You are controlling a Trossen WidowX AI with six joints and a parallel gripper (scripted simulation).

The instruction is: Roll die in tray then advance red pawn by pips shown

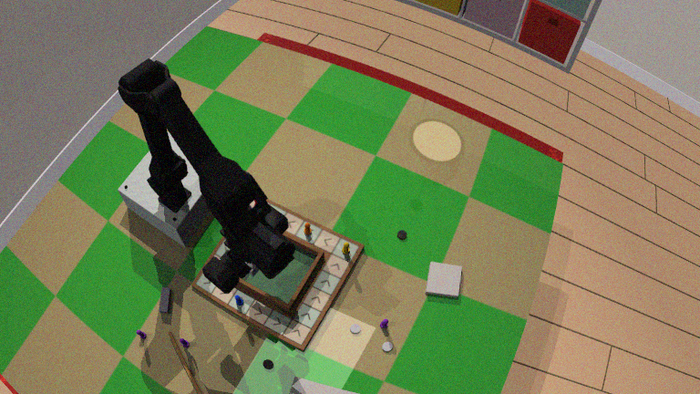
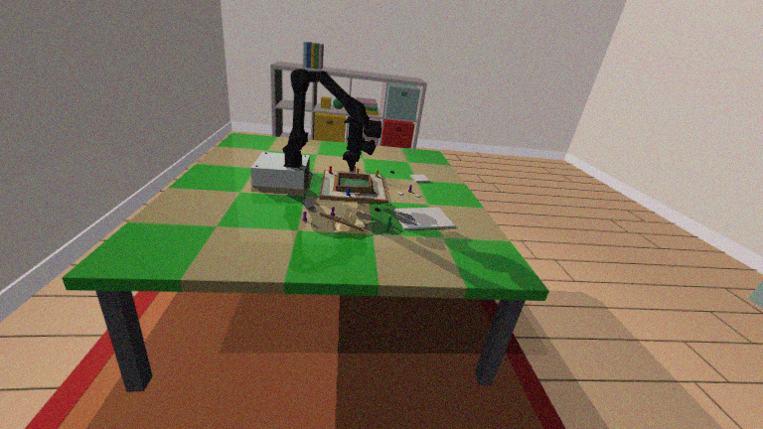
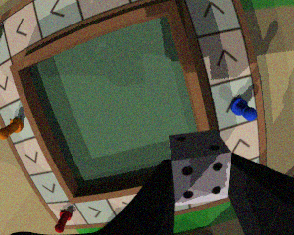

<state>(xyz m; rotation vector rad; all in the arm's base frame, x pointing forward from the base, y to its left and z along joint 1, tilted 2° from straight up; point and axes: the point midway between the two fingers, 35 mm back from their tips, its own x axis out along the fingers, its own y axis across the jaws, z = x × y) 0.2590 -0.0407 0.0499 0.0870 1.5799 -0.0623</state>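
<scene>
The red pawn lies 110 mm behind my gripper tip, 160 mm to the left of it and 80 mm below it. Also, from my gripper tip: green tray (10 mm ahead, 60 mm to the left, 100 mm below); blue pawn (10 mm behind, 60 mm to the right, 80 mm below); white die (right at my gripper tip).
</scene>
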